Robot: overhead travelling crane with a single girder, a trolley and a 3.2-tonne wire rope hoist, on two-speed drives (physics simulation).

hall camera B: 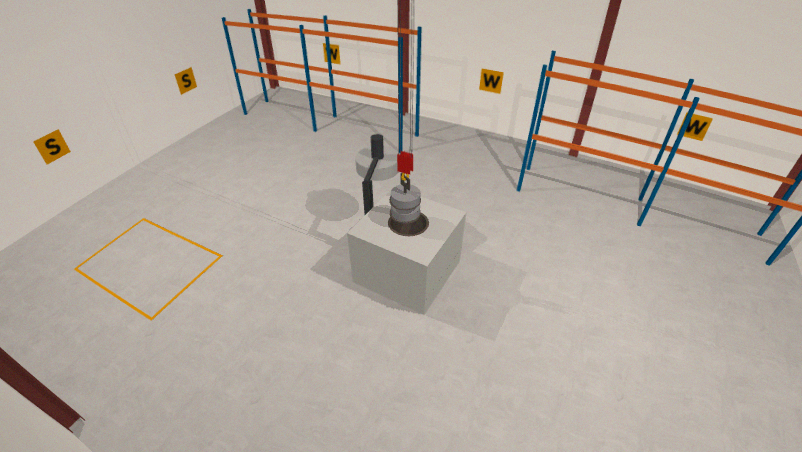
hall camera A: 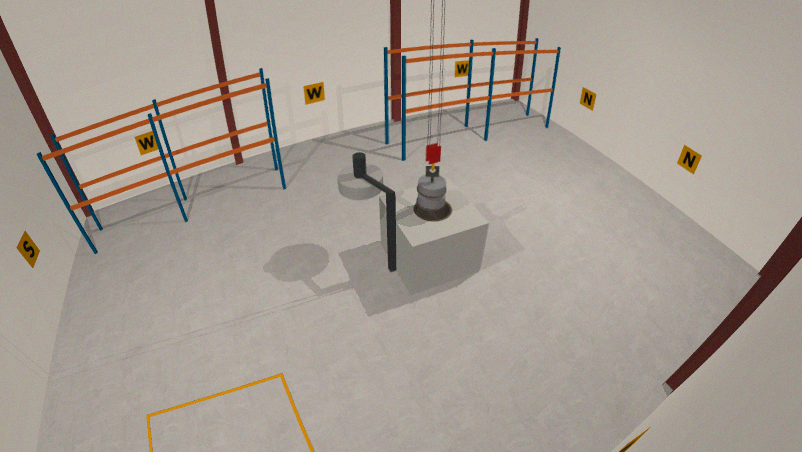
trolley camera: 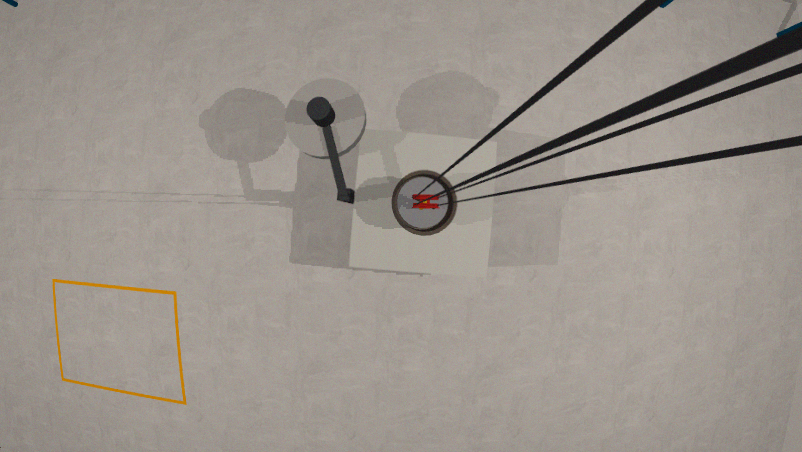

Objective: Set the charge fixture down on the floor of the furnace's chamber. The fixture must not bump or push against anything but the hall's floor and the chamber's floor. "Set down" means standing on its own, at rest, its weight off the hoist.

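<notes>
The charge fixture (hall camera A: 431, 199) (hall camera B: 404, 212) (trolley camera: 412, 216), grey stacked round tiers, hangs upright from the hook. My gripper, the hook (hall camera A: 432, 167) (hall camera B: 404, 178) (trolley camera: 425, 201) under the red block (hall camera A: 433, 153) (hall camera B: 404, 162), is shut on the fixture's top eye. The furnace (hall camera A: 449, 252) (hall camera B: 387, 263) (trolley camera: 421, 252) is a pale box with a round, dark-rimmed opening (hall camera A: 432, 218) (hall camera B: 408, 233) (trolley camera: 394, 202) in its top. In the trolley view the fixture lies inside the rim's outline, with a dark gap wider on the right. Its underside and the chamber floor are hidden.
A round grey lid (hall camera A: 360, 186) (hall camera B: 375, 165) (trolley camera: 297, 123) is beside the furnace, with a dark arm (hall camera A: 376, 182) (hall camera B: 371, 169) (trolley camera: 335, 160) and post (hall camera A: 391, 230) (hall camera B: 367, 196). Blue and orange racks (hall camera A: 403, 112) (hall camera B: 308, 84) stand along the wall. A yellow square (hall camera A: 213, 395) (hall camera B: 182, 236) (trolley camera: 115, 286) marks the floor.
</notes>
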